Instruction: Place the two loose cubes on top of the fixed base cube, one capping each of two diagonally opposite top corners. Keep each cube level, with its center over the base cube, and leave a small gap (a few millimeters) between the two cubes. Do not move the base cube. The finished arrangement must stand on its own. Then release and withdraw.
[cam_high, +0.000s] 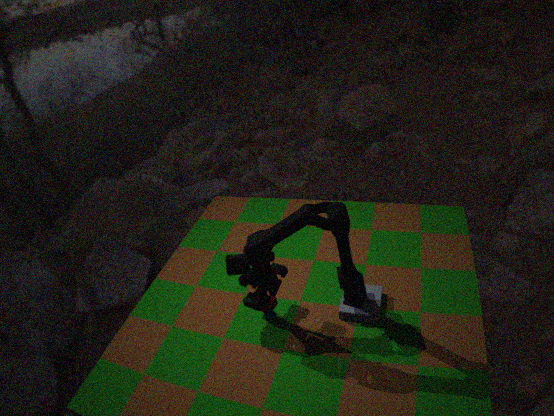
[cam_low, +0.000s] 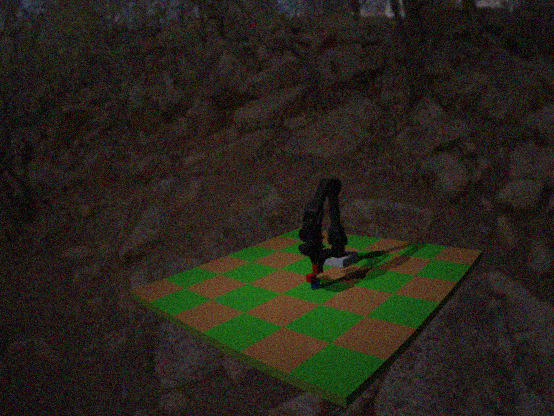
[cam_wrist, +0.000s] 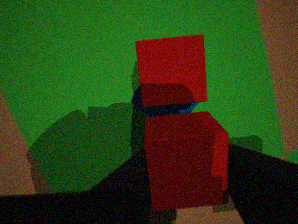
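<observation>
Now: the blue base cube 6 cm below my gripper tip and 2 cm ahead of it.
</observation>
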